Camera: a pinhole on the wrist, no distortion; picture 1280 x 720 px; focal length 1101.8 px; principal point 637.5 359.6 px. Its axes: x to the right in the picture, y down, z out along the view. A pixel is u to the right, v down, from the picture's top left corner.
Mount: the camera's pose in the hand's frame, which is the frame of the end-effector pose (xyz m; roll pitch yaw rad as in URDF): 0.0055 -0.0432 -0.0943 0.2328 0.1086 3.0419
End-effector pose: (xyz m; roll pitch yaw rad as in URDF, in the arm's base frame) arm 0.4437 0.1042 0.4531 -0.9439 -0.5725 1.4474
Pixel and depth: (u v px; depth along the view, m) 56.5 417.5 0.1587
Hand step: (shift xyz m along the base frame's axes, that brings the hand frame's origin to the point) -0.0402 0.0359 0.0894
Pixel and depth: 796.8 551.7 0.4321
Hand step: -0.2889 -0.1593 0.1142
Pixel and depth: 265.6 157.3 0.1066
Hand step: -0.0021 0.0260 0.0244
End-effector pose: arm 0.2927 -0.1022 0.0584 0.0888 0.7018 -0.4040
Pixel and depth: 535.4 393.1 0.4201
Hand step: 0.2017 -0.0721 0.2404
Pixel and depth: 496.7 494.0 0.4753
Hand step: 0.2321 -0.1267 0.2811
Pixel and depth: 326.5 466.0 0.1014
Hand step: 0.0083 -0.0382 -0.0109
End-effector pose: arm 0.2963 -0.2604 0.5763 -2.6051 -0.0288 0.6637
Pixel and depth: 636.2 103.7 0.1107
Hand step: 0.0021 -0.0028 -0.0101
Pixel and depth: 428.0 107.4 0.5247
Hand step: 0.0448 0.0862 -0.4350
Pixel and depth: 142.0 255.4 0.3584
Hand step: 0.0648 0.1557 -0.2516
